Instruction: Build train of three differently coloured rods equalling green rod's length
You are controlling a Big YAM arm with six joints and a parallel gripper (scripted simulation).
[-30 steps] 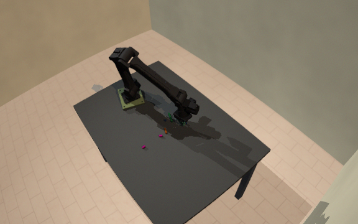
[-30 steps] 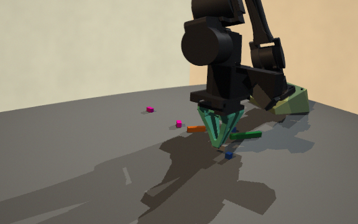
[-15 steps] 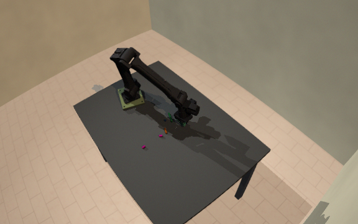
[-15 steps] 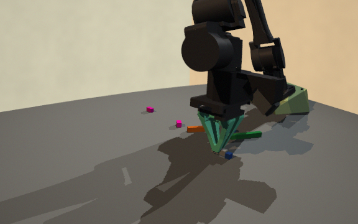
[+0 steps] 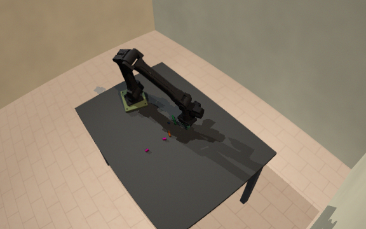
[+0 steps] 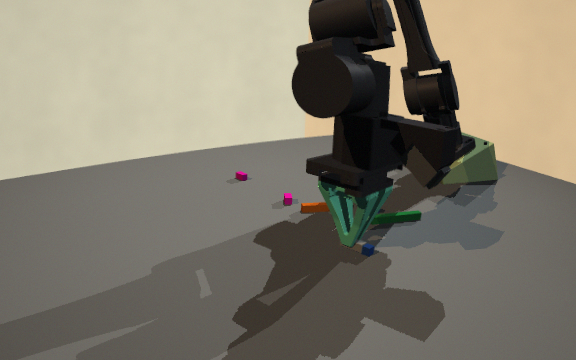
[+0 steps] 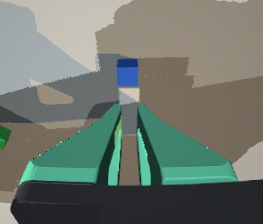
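Right now my hand is 10 mm above the grey rod. From my hand the other things lie so: magenta rod (160 mm to the right, 10 mm below); then orange rod (20 mm behind, 120 mm to the right, 10 mm below); then green rod (100 mm behind, 40 mm to the right, 10 mm below).
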